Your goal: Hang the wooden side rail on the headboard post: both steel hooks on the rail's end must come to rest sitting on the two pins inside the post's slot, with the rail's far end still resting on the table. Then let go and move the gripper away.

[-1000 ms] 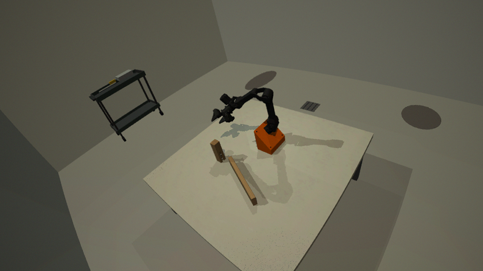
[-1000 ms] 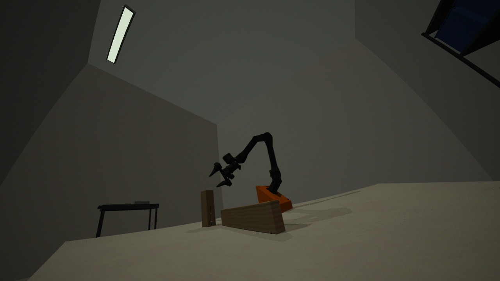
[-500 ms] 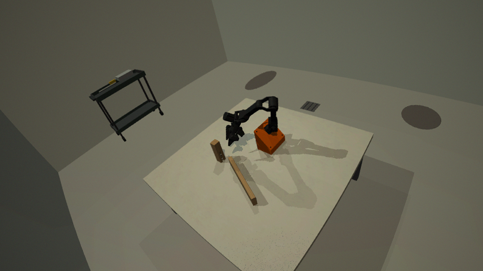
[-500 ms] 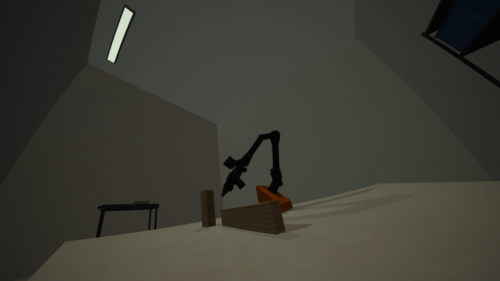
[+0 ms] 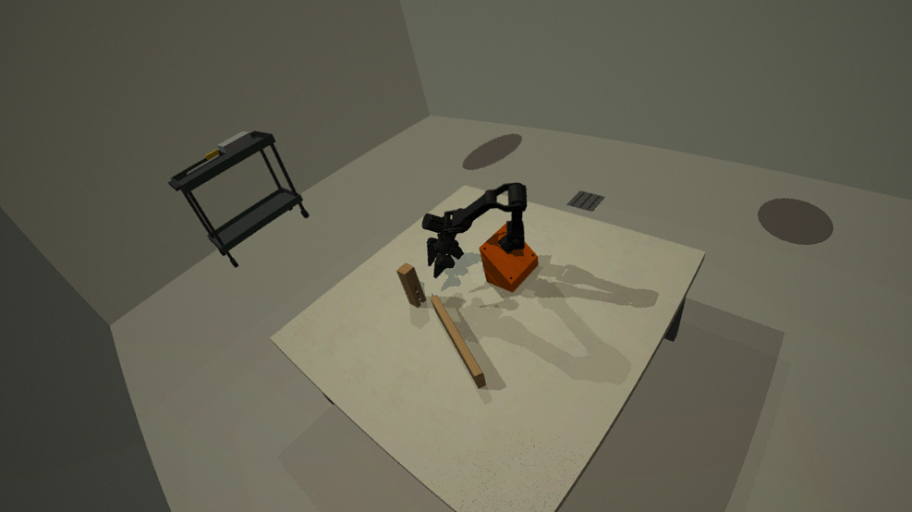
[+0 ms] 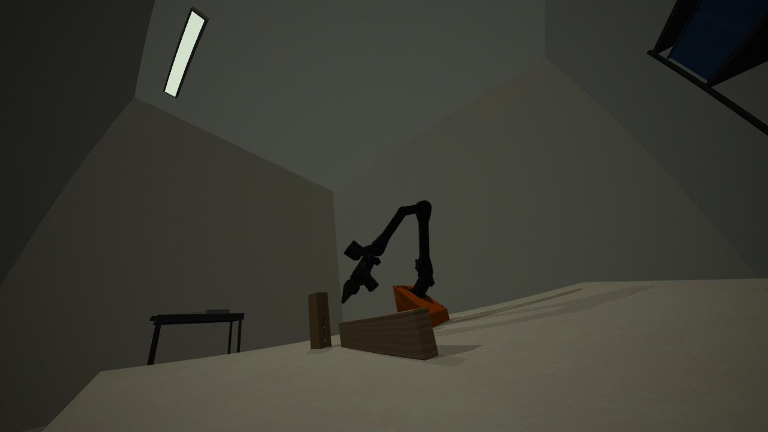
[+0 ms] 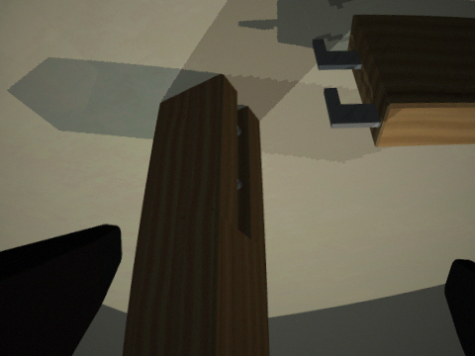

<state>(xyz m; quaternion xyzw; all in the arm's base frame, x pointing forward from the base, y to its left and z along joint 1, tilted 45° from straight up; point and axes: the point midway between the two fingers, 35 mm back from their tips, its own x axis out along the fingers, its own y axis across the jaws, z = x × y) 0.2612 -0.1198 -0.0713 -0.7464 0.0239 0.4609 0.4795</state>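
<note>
Now: gripper tip 60 mm short of the headboard post, 70 mm to the left of it and 60 mm above it.
</note>
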